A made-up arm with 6 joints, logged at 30 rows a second.
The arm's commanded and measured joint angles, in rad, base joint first. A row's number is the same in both.
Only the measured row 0 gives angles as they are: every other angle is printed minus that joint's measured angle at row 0.
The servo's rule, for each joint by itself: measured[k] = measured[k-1] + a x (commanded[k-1-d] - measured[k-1]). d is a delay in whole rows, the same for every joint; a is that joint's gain. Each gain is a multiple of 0.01, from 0.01 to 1. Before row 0 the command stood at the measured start. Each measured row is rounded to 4 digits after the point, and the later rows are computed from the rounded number. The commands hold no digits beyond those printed.
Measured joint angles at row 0: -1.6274 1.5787 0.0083 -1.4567 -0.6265 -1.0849
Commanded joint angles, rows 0 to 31: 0.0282 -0.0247 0.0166 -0.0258 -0.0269 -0.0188; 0.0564 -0.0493 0.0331 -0.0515 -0.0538 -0.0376; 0.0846 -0.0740 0.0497 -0.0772 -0.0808 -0.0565; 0.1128 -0.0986 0.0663 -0.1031 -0.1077 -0.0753; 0.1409 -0.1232 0.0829 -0.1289 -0.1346 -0.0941; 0.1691 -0.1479 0.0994 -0.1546 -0.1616 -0.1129; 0.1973 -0.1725 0.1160 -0.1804 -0.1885 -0.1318; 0.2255 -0.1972 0.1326 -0.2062 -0.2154 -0.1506; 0.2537 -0.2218 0.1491 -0.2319 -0.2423 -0.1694; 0.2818 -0.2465 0.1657 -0.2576 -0.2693 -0.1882; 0.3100 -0.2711 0.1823 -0.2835 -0.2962 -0.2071; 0.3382 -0.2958 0.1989 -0.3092 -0.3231 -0.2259; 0.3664 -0.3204 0.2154 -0.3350 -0.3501 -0.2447; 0.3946 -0.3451 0.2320 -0.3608 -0.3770 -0.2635; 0.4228 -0.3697 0.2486 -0.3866 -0.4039 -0.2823; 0.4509 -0.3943 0.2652 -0.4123 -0.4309 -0.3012; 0.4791 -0.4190 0.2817 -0.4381 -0.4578 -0.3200; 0.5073 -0.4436 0.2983 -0.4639 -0.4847 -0.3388; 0.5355 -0.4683 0.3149 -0.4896 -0.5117 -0.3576; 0.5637 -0.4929 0.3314 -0.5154 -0.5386 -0.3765; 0.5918 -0.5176 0.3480 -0.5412 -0.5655 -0.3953; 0.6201 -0.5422 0.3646 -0.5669 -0.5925 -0.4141; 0.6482 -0.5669 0.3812 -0.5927 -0.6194 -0.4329; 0.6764 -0.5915 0.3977 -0.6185 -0.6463 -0.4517; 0.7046 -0.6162 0.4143 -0.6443 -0.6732 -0.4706; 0.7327 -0.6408 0.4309 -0.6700 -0.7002 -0.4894; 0.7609 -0.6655 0.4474 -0.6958 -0.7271 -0.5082; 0.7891 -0.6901 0.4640 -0.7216 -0.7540 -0.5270; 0.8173 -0.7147 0.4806 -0.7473 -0.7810 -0.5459; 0.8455 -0.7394 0.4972 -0.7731 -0.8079 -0.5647; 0.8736 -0.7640 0.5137 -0.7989 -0.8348 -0.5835; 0.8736 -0.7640 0.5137 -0.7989 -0.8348 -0.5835
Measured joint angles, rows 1 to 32: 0.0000 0.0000 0.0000 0.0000 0.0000 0.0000; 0.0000 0.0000 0.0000 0.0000 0.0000 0.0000; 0.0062 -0.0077 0.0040 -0.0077 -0.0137 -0.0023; 0.0172 -0.0206 0.0110 -0.0208 -0.0342 -0.0065; 0.0320 -0.0372 0.0203 -0.0377 -0.0580 -0.0125; 0.0498 -0.0562 0.0313 -0.0573 -0.0833 -0.0200; 0.0698 -0.0770 0.0437 -0.0788 -0.1095 -0.0289; 0.0916 -0.0990 0.0571 -0.1015 -0.1361 -0.0390; 0.1149 -0.1218 0.0712 -0.1252 -0.1628 -0.0501; 0.1392 -0.1452 0.0859 -0.1495 -0.1896 -0.0622; 0.1644 -0.1689 0.1011 -0.1742 -0.2165 -0.0751; 0.1902 -0.1930 0.1166 -0.1992 -0.2434 -0.0887; 0.2166 -0.2172 0.1324 -0.2245 -0.2703 -0.1029; 0.2434 -0.2416 0.1484 -0.2499 -0.2972 -0.1177; 0.2705 -0.2660 0.1645 -0.2754 -0.3242 -0.1329; 0.2978 -0.2905 0.1807 -0.3010 -0.3511 -0.1486; 0.3253 -0.3151 0.1970 -0.3267 -0.3780 -0.1646; 0.3529 -0.3397 0.2134 -0.3524 -0.4050 -0.1810; 0.3807 -0.3643 0.2298 -0.3781 -0.4319 -0.1977; 0.4086 -0.3889 0.2462 -0.4038 -0.4588 -0.2146; 0.4365 -0.4135 0.2627 -0.4295 -0.4858 -0.2318; 0.4645 -0.4381 0.2792 -0.4553 -0.5127 -0.2492; 0.4925 -0.4627 0.2957 -0.4811 -0.5396 -0.2667; 0.5206 -0.4873 0.3122 -0.5068 -0.5666 -0.2844; 0.5487 -0.5120 0.3288 -0.5326 -0.5935 -0.3022; 0.5768 -0.5366 0.3453 -0.5584 -0.6204 -0.3201; 0.6049 -0.5613 0.3619 -0.5842 -0.6473 -0.3382; 0.6330 -0.5859 0.3785 -0.6099 -0.6743 -0.3563; 0.6611 -0.6106 0.3950 -0.6357 -0.7012 -0.3745; 0.6893 -0.6352 0.4116 -0.6615 -0.7281 -0.3928; 0.7175 -0.6598 0.4282 -0.6872 -0.7551 -0.4112; 0.7457 -0.6845 0.4448 -0.7130 -0.7820 -0.4296
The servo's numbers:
d 2
a 0.22 0.31 0.24 0.30 0.51 0.12

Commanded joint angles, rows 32 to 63: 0.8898 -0.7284 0.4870 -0.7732 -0.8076 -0.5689; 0.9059 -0.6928 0.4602 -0.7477 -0.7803 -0.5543; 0.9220 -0.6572 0.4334 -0.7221 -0.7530 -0.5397; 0.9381 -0.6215 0.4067 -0.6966 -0.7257 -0.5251; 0.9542 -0.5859 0.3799 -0.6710 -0.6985 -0.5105; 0.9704 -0.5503 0.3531 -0.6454 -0.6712 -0.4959; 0.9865 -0.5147 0.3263 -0.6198 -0.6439 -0.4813; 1.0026 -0.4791 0.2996 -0.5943 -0.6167 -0.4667; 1.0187 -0.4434 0.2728 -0.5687 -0.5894 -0.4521; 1.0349 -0.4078 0.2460 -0.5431 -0.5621 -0.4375; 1.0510 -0.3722 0.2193 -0.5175 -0.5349 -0.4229; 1.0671 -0.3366 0.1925 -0.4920 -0.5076 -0.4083; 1.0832 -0.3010 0.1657 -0.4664 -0.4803 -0.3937; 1.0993 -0.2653 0.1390 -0.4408 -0.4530 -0.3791; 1.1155 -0.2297 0.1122 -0.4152 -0.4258 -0.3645; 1.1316 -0.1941 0.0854 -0.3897 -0.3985 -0.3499; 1.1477 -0.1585 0.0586 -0.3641 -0.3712 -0.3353; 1.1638 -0.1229 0.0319 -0.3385 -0.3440 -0.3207; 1.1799 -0.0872 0.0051 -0.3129 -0.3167 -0.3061; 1.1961 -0.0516 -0.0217 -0.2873 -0.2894 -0.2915; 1.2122 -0.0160 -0.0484 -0.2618 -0.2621 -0.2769; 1.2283 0.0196 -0.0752 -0.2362 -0.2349 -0.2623; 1.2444 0.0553 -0.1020 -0.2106 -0.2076 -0.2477; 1.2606 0.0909 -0.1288 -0.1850 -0.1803 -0.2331; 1.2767 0.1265 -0.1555 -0.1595 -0.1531 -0.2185; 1.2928 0.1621 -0.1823 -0.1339 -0.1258 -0.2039; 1.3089 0.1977 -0.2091 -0.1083 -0.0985 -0.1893; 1.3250 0.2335 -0.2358 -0.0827 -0.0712 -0.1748; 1.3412 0.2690 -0.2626 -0.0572 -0.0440 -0.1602; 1.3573 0.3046 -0.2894 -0.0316 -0.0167 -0.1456; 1.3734 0.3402 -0.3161 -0.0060 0.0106 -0.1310; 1.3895 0.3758 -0.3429 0.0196 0.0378 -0.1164
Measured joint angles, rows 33 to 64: 0.7738 -0.7091 0.4613 -0.7388 -0.8089 -0.4481; 0.7958 -0.7261 0.4739 -0.7568 -0.8221 -0.4643; 0.8165 -0.7268 0.4770 -0.7617 -0.8147 -0.4769; 0.8362 -0.7163 0.4730 -0.7575 -0.7972 -0.4862; 0.8551 -0.6980 0.4635 -0.7469 -0.7747 -0.4926; 0.8734 -0.6743 0.4499 -0.7318 -0.7497 -0.4965; 0.8912 -0.6469 0.4331 -0.7136 -0.7236 -0.4982; 0.9086 -0.6170 0.4139 -0.6931 -0.6969 -0.4979; 0.9257 -0.5853 0.3929 -0.6711 -0.6699 -0.4959; 0.9426 -0.5524 0.3705 -0.6481 -0.6428 -0.4924; 0.9593 -0.5186 0.3471 -0.6243 -0.6156 -0.4876; 0.9759 -0.4843 0.3228 -0.5999 -0.5883 -0.4816; 0.9924 -0.4495 0.2980 -0.5752 -0.5611 -0.4746; 1.0088 -0.4145 0.2727 -0.5502 -0.5338 -0.4666; 1.0252 -0.3793 0.2470 -0.5251 -0.5065 -0.4579; 1.0415 -0.3440 0.2211 -0.4998 -0.4792 -0.4484; 1.0578 -0.3086 0.1950 -0.4744 -0.4520 -0.4383; 1.0740 -0.2731 0.1687 -0.4490 -0.4247 -0.4277; 1.0902 -0.2376 0.1423 -0.4235 -0.3974 -0.4166; 1.1064 -0.2020 0.1158 -0.3980 -0.3702 -0.4051; 1.1226 -0.1664 0.0892 -0.3725 -0.3429 -0.3932; 1.1388 -0.1308 0.0626 -0.3469 -0.3156 -0.3810; 1.1549 -0.0952 0.0360 -0.3214 -0.2883 -0.3685; 1.1710 -0.0596 0.0093 -0.2958 -0.2611 -0.3558; 1.1871 -0.0240 -0.0174 -0.2702 -0.2338 -0.3428; 1.2033 0.0116 -0.0441 -0.2446 -0.2065 -0.3296; 1.2194 0.0472 -0.0708 -0.2191 -0.1793 -0.3163; 1.2355 0.0828 -0.0976 -0.1935 -0.1520 -0.3028; 1.2516 0.1184 -0.1244 -0.1679 -0.1247 -0.2892; 1.2677 0.1541 -0.1511 -0.1423 -0.0974 -0.2755; 1.2839 0.1897 -0.1779 -0.1168 -0.0702 -0.2617; 1.3000 0.2253 -0.2047 -0.0912 -0.0429 -0.2478
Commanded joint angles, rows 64 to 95: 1.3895 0.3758 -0.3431 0.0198 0.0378 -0.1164; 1.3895 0.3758 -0.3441 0.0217 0.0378 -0.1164; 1.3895 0.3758 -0.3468 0.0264 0.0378 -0.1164; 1.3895 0.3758 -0.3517 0.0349 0.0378 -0.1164; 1.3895 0.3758 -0.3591 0.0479 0.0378 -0.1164; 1.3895 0.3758 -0.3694 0.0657 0.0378 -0.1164; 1.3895 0.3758 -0.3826 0.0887 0.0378 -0.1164; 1.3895 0.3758 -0.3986 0.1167 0.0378 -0.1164; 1.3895 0.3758 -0.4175 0.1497 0.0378 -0.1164; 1.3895 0.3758 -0.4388 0.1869 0.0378 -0.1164; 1.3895 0.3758 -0.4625 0.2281 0.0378 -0.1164; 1.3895 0.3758 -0.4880 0.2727 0.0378 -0.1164; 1.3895 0.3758 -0.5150 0.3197 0.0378 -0.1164; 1.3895 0.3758 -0.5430 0.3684 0.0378 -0.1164; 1.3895 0.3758 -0.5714 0.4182 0.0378 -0.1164; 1.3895 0.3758 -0.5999 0.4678 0.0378 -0.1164; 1.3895 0.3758 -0.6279 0.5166 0.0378 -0.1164; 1.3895 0.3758 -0.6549 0.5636 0.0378 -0.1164; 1.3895 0.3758 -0.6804 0.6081 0.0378 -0.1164; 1.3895 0.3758 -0.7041 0.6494 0.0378 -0.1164; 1.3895 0.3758 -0.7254 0.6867 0.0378 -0.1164; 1.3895 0.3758 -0.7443 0.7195 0.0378 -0.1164; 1.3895 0.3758 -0.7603 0.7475 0.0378 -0.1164; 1.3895 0.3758 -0.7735 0.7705 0.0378 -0.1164; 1.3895 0.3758 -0.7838 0.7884 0.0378 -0.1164; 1.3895 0.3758 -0.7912 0.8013 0.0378 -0.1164; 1.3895 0.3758 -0.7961 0.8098 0.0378 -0.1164; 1.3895 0.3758 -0.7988 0.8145 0.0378 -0.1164; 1.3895 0.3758 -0.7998 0.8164 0.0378 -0.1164; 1.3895 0.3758 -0.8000 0.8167 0.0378 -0.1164; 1.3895 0.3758 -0.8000 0.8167 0.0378 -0.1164; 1.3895 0.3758 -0.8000 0.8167 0.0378 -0.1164
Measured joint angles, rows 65 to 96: 1.3161 0.2609 -0.2314 -0.0656 -0.0156 -0.2338; 1.3322 0.2965 -0.2582 -0.0400 0.0116 -0.2197; 1.3448 0.3211 -0.2786 -0.0221 0.0250 -0.2073; 1.3546 0.3381 -0.2943 -0.0090 0.0315 -0.1964; 1.3623 0.3498 -0.3069 0.0016 0.0347 -0.1868; 1.3683 0.3579 -0.3177 0.0116 0.0363 -0.1784; 1.3730 0.3634 -0.3276 0.0225 0.0371 -0.1710; 1.3766 0.3672 -0.3376 0.0355 0.0375 -0.1644; 1.3794 0.3699 -0.3484 0.0515 0.0377 -0.1586; 1.3816 0.3717 -0.3604 0.0711 0.0378 -0.1535; 1.3833 0.3730 -0.3741 0.0947 0.0378 -0.1490; 1.3847 0.3739 -0.3896 0.1224 0.0378 -0.1451; 1.3858 0.3745 -0.4071 0.1541 0.0378 -0.1417; 1.3866 0.3749 -0.4265 0.1897 0.0378 -0.1387; 1.3872 0.3752 -0.4477 0.2287 0.0378 -0.1360; 1.3877 0.3754 -0.4706 0.2706 0.0378 -0.1336; 1.3881 0.3755 -0.4948 0.3149 0.0378 -0.1315; 1.3884 0.3756 -0.5200 0.3608 0.0378 -0.1297; 1.3886 0.3757 -0.5459 0.4075 0.0378 -0.1281; 1.3888 0.3757 -0.5721 0.4543 0.0378 -0.1267; 1.3890 0.3757 -0.5981 0.5004 0.0378 -0.1255; 1.3891 0.3757 -0.6235 0.5451 0.0378 -0.1244; 1.3892 0.3757 -0.6480 0.5876 0.0378 -0.1234; 1.3893 0.3757 -0.6711 0.6272 0.0378 -0.1226; 1.3893 0.3757 -0.6925 0.6633 0.0378 -0.1219; 1.3893 0.3757 -0.7119 0.6955 0.0378 -0.1212; 1.3893 0.3757 -0.7292 0.7234 0.0378 -0.1206; 1.3893 0.3757 -0.7441 0.7468 0.0378 -0.1201; 1.3893 0.3757 -0.7566 0.7657 0.0378 -0.1197; 1.3893 0.3757 -0.7667 0.7803 0.0378 -0.1193; 1.3893 0.3757 -0.7746 0.7911 0.0378 -0.1190; 1.3893 0.3757 -0.7807 0.7988 0.0378 -0.1187
